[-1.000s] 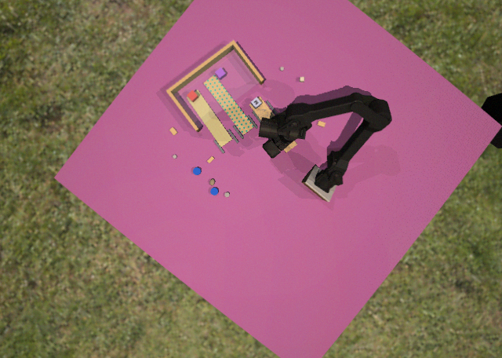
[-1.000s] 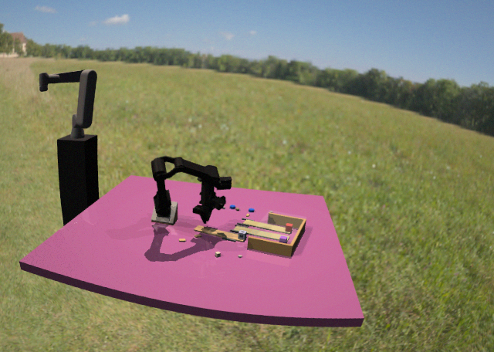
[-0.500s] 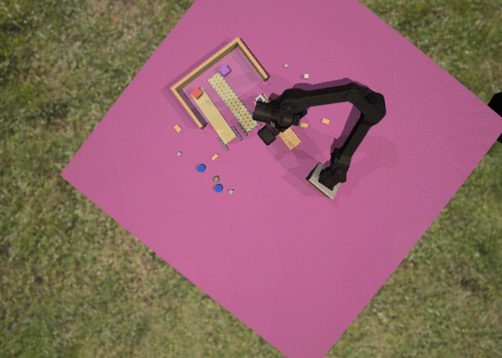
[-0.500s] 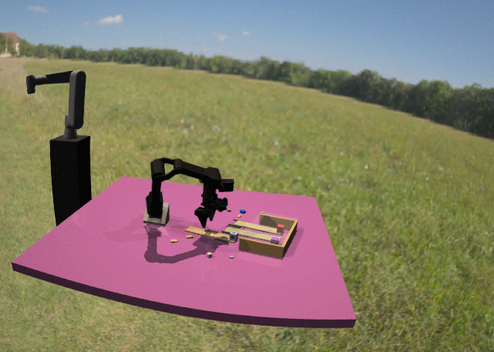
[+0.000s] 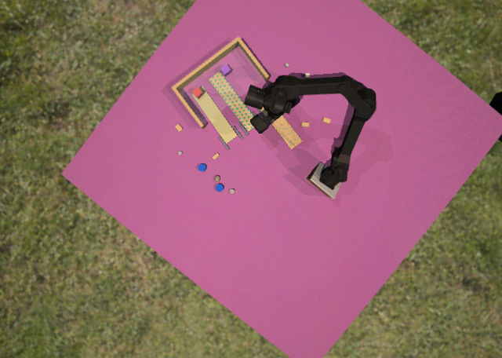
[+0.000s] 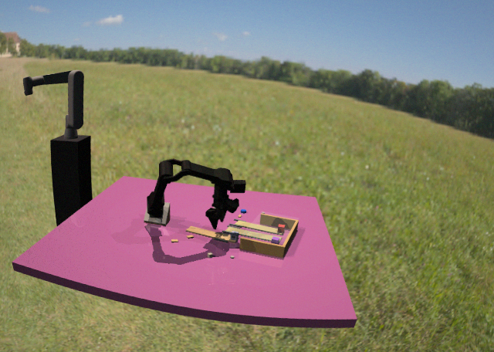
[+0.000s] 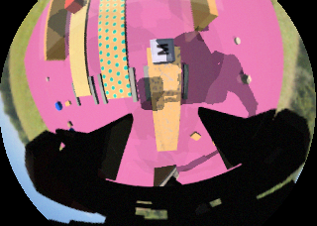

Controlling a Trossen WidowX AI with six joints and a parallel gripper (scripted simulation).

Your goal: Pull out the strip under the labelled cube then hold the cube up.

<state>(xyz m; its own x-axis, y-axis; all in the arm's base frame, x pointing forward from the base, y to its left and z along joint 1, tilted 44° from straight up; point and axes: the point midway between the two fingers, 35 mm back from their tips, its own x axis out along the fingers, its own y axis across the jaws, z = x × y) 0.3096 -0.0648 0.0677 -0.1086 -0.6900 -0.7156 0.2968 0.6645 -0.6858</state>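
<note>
The orange strip lies 5 cm below my gripper tip and 3 cm behind it. From my gripper tip the other things lie so: labelled cube: 7 cm ahead, 3 cm to the right, 3 cm below.
</note>
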